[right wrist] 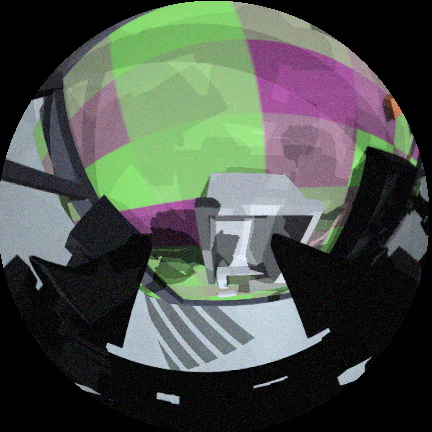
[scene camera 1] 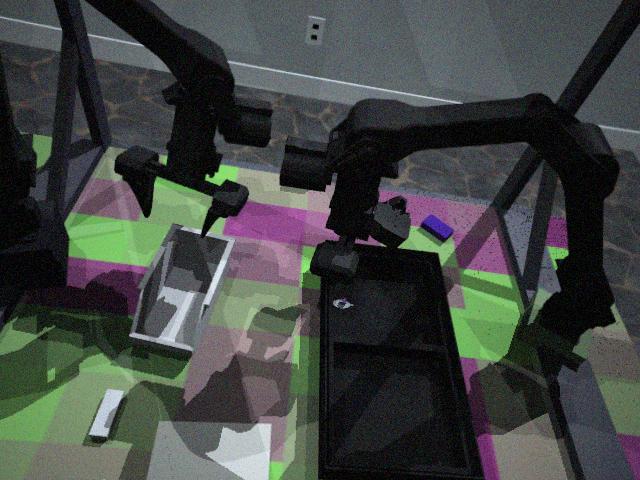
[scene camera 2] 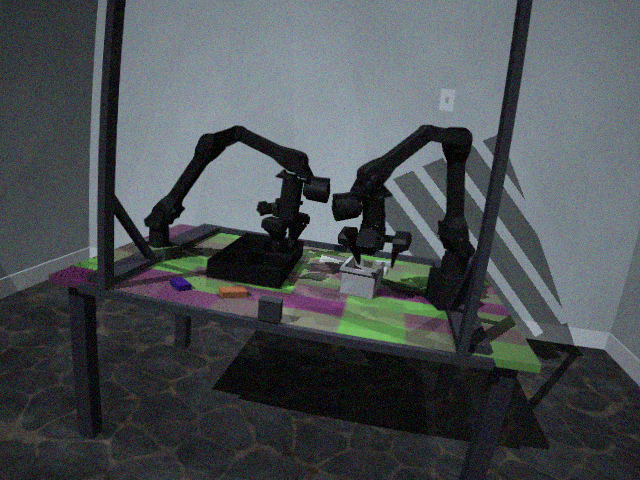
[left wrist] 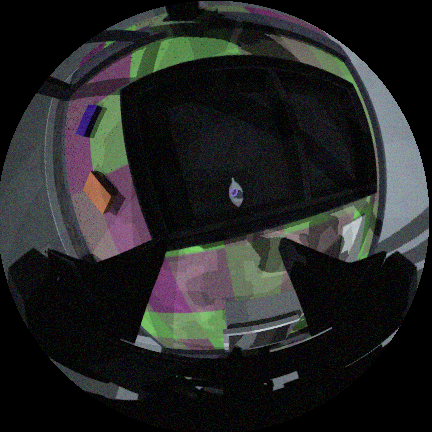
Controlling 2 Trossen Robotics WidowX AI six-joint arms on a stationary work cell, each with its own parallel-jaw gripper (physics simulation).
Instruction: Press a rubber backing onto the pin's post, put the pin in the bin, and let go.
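Where they show: left gripper, between the fingertips: (right wrist: 393,219) (scene camera 2: 282,250) (left wrist: 224,243); right gripper, between the fingertips: (right wrist: 211,241) (scene camera 1: 175,226) (scene camera 2: 375,265) (left wrist: 234,355); left arm's base, origin of its link: (scene camera 1: 561,321) (scene camera 2: 158,244); right arm's base, origin of its link: (right wrist: 87,260) (scene camera 1: 12,226) (scene camera 2: 453,273).
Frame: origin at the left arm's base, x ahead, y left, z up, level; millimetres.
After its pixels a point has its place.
Observation:
The pin (scene camera 1: 342,303) @(z -31, x 333, y 180 mm) (left wrist: 236,192) @(z -23, x 332, y 181 mm) is a small pale pointed oval lying in the upper compartment of the black tray (scene camera 1: 387,348) @(z -7, x 231, y 226 mm) (scene camera 2: 242,271) @(z -5, x 325, y 57 mm). A purple spot shows at its middle; whether this is the backing, and how it sits on the post, is too small to tell. My left gripper (scene camera 1: 363,257) (left wrist: 224,243) @(z 50, x 364, y 170 mm) is open and empty above that compartment; its tips are hard to see against the tray in scene camera 1. The grey open-topped bin (scene camera 1: 214,281) @(z 38, x 501, y 312 mm) (scene camera 2: 357,284) @(z -5, x 576, y 249 mm) (right wrist: 250,187) @(z 0, x 581, y 251 mm) stands left of the tray in scene camera 1. My right gripper (scene camera 1: 176,225) @(z 54, x 609, y 275 mm) (right wrist: 211,241) @(z 54, x 609, y 275 mm) is open and empty over the bin's far end.
A blue block (scene camera 1: 437,227) @(z -23, x 261, y -94 mm) (scene camera 2: 180,283) @(z -24, x 273, y -109 mm) (left wrist: 89,120) @(z -24, x 264, y -85 mm) and an orange block (scene camera 2: 233,292) @(z -24, x 395, y -36 mm) (left wrist: 98,192) @(z -22, x 380, y -17 mm) (right wrist: 395,107) lie beyond the tray. In scene camera 1 a white block (scene camera 1: 107,413) @(z -27, x 506, y 522 mm) and a pale flat square (scene camera 1: 248,446) @(z -33, x 329, y 454 mm) lie nearer the camera.

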